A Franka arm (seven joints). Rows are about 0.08 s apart.
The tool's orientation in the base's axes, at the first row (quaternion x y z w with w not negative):
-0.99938 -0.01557 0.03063 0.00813
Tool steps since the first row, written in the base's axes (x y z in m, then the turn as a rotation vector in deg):
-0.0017 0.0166 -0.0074 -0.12 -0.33 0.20
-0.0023 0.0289 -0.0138 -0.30 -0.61 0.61
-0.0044 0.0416 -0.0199 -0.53 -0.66 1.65
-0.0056 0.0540 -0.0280 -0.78 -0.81 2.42
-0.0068 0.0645 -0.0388 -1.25 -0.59 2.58
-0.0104 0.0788 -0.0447 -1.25 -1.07 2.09
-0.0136 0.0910 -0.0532 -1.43 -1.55 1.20
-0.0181 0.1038 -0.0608 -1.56 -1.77 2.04
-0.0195 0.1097 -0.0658 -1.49 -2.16 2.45
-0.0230 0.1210 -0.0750 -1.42 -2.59 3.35
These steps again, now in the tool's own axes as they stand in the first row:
-0.0007 -0.0165 0.0077 -0.14 0.32 -0.20
-0.0005 -0.0287 0.0144 -0.36 0.59 -0.60
-0.0019 -0.0414 0.0208 -0.65 0.61 -1.62
-0.0022 -0.0537 0.0291 -0.95 0.74 -2.38
-0.0024 -0.0640 0.0401 -1.42 0.51 -2.51
-0.0052 -0.0783 0.0465 -1.41 1.00 -2.03
-0.0074 -0.0904 0.0553 -1.55 1.48 -1.13
-0.0111 -0.1032 0.0634 -1.74 1.69 -1.97
-0.0120 -0.1091 0.0685 -1.70 2.07 -2.39
-0.0145 -0.1203 0.0781 -1.70 2.49 -3.30

